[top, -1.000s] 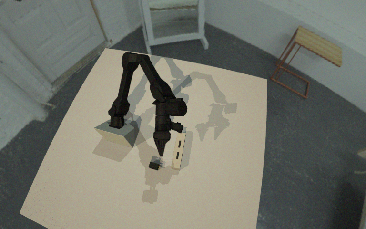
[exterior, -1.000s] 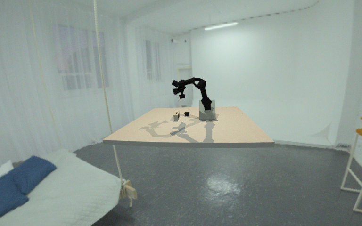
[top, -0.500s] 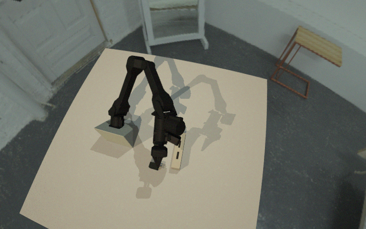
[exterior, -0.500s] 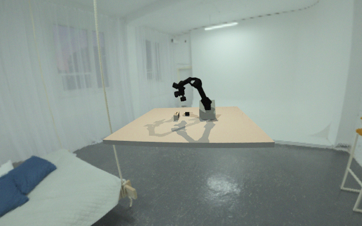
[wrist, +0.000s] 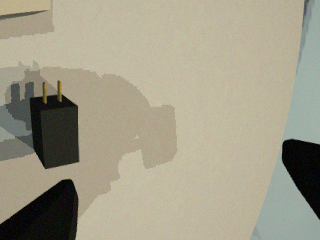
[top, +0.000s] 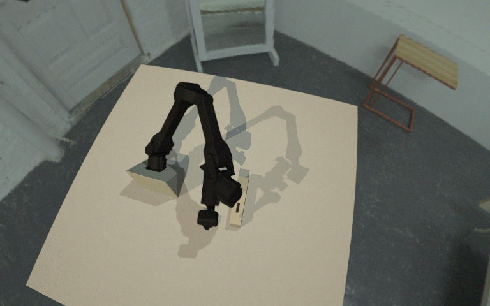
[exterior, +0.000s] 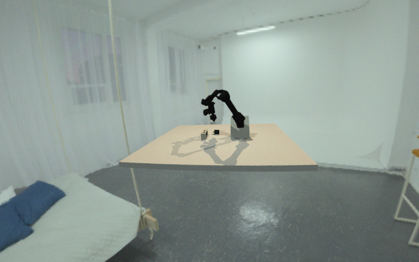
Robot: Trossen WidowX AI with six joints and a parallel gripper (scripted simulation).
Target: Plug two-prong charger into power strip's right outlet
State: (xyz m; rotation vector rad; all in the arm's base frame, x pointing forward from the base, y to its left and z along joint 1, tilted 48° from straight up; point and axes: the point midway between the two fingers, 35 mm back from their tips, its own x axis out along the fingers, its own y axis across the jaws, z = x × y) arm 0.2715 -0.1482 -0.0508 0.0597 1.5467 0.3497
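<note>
The black two-prong charger lies 140 mm below my gripper tip, 10 mm to the left of it and 10 mm behind it.
</note>
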